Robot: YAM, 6 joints.
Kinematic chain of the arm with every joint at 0, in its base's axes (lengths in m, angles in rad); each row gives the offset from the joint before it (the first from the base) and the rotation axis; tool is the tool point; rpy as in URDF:
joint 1: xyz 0 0 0.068 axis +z
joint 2: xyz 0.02 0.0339 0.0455 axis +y
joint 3: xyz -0.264 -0.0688 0 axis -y
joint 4: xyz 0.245 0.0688 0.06 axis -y
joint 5: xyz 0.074 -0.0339 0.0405 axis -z
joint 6: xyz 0.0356 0 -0.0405 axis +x
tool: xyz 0 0 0 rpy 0 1.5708 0
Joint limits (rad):
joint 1: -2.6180..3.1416
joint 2: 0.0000..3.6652
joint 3: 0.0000..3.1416
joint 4: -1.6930..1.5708
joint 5: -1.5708..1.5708
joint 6: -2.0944..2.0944
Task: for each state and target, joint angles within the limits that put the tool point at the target. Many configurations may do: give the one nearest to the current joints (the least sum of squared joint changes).
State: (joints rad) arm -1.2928 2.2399 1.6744 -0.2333 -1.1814 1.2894
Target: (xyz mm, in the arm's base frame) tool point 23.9 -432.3 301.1
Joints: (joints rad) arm -1.5927 1.9107 1.6181 -0.2978 -1.2153 1.2894
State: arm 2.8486 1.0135 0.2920 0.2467 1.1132 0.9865
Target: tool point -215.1 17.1 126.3
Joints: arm 3.1416 1.3118 0.3225 0.2535 0.5011 0.9865
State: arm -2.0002 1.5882 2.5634 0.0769 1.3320 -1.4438
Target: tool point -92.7 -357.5 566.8
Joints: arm -1.7307 1.8915 2.3586 0.0237 1.3307 -1.4438
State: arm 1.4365 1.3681 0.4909 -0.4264 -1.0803 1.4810
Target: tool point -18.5 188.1 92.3
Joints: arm 1.5048 1.5636 0.4479 -0.3812 -1.0487 1.4810
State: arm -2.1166 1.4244 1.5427 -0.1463 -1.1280 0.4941
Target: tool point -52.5 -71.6 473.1
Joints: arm -2.5739 0.6857 1.2274 -0.3764 -1.1260 0.4941
